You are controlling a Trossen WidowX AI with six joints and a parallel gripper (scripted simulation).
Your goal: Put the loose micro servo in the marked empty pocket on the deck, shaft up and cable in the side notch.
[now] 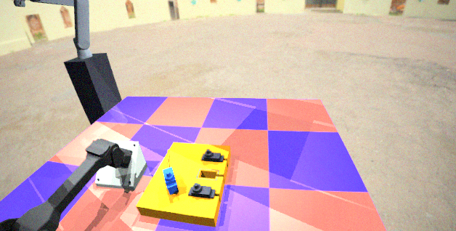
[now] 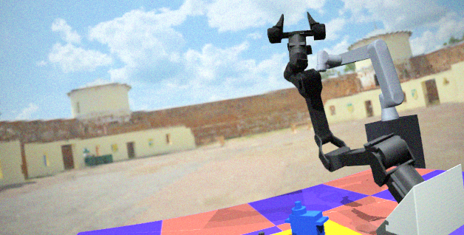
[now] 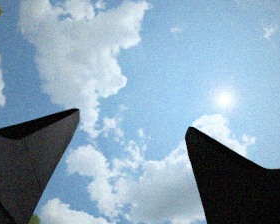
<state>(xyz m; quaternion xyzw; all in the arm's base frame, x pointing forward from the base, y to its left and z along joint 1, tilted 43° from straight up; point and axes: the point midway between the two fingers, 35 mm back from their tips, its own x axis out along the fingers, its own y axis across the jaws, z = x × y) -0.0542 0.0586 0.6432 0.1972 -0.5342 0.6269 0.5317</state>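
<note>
The yellow deck lies 610 mm below my gripper tip, 410 mm to the left of it and 220 mm ahead of it.
</note>
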